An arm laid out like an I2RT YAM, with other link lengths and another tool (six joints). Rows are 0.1 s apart.
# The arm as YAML. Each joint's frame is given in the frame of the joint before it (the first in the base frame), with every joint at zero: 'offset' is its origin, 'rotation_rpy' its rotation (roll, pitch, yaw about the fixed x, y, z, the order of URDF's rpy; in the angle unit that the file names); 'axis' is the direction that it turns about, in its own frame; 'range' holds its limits. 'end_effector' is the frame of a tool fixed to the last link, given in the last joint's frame.
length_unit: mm
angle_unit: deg
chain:
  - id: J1
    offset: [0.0, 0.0, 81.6]
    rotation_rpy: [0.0, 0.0, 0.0]
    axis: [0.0, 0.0, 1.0]
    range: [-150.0, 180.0]
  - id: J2
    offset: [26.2, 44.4, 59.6]
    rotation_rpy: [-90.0, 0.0, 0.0]
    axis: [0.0, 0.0, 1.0]
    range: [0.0, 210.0]
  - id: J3
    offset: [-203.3, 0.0, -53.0]
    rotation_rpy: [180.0, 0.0, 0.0]
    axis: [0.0, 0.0, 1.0]
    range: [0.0, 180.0]
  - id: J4
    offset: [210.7, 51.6, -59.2]
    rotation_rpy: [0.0, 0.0, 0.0]
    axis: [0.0, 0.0, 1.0]
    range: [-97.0, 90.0]
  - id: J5
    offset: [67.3, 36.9, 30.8]
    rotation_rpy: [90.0, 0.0, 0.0]
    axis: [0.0, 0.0, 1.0]
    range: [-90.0, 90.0]
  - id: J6
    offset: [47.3, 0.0, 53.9]
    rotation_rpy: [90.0, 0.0, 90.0]
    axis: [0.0, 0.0, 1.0]
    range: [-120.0, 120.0]
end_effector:
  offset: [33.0, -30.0, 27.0]
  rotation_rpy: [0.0, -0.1, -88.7]
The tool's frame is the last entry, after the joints.
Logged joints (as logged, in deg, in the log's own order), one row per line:
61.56, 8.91, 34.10, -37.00, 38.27, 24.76
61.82, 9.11, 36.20, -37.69, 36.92, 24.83
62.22, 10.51, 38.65, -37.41, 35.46, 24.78
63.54, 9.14, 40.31, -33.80, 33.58, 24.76
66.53, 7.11, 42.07, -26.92, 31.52, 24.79
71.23, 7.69, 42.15, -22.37, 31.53, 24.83
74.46, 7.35, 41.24, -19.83, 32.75, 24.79
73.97, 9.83, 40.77, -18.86, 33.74, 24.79
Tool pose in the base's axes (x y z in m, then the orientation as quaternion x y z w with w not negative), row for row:
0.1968, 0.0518, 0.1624, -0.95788, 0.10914, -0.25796, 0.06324
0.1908, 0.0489, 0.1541, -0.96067, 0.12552, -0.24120, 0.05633
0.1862, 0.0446, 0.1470, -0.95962, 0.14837, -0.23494, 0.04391
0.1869, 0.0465, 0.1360, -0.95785, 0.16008, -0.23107, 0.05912
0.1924, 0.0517, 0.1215, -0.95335, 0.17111, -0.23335, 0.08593
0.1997, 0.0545, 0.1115, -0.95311, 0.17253, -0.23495, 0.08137
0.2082, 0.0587, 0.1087, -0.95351, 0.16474, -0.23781, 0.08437
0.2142, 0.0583, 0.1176, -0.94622, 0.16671, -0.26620, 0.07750
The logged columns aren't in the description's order. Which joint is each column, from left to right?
Columns, left to right: J2, J5, J6, J4, J3, J1.
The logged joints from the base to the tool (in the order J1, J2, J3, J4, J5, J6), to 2 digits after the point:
24.76, 61.56, 38.27, -37.00, 8.91, 34.10
24.83, 61.82, 36.92, -37.69, 9.11, 36.20
24.78, 62.22, 35.46, -37.41, 10.51, 38.65
24.76, 63.54, 33.58, -33.80, 9.14, 40.31
24.79, 66.53, 31.52, -26.92, 7.11, 42.07
24.83, 71.23, 31.53, -22.37, 7.69, 42.15
24.79, 74.46, 32.75, -19.83, 7.35, 41.24
24.79, 73.97, 33.74, -18.86, 9.83, 40.77

